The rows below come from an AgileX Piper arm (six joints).
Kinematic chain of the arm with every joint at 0, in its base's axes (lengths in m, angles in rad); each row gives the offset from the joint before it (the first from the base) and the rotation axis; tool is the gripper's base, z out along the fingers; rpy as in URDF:
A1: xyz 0 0 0.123 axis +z
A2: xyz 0 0 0 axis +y
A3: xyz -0.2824 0 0.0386 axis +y
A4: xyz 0.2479 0 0.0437 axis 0.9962 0 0.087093
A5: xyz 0 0 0 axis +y
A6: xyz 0.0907 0 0.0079 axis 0.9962 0 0.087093
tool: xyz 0 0 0 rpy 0 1.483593 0
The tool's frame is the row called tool.
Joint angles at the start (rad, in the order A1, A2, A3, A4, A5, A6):
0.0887, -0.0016, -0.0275, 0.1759, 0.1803, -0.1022
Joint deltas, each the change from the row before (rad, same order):
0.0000, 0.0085, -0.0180, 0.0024, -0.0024, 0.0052
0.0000, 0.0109, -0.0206, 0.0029, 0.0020, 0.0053
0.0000, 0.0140, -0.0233, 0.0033, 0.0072, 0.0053
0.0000, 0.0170, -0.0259, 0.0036, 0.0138, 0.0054
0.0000, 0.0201, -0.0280, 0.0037, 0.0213, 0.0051
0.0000, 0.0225, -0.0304, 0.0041, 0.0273, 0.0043
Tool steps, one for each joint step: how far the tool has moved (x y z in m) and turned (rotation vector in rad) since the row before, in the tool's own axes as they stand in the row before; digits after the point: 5 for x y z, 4 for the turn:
-0.00579, 0.00043, -0.00046, -0.0009, -0.0119, 0.0073
-0.00613, 0.00057, -0.00034, -0.0015, -0.0077, 0.0078
-0.00639, 0.00073, -0.00015, -0.0021, -0.0021, 0.0082
-0.00648, 0.00091, 0.00005, -0.0027, 0.0048, 0.0086
-0.00632, 0.00108, 0.00029, -0.0033, 0.0133, 0.0084
-0.00642, 0.00126, 0.00039, -0.0039, 0.0193, 0.0079

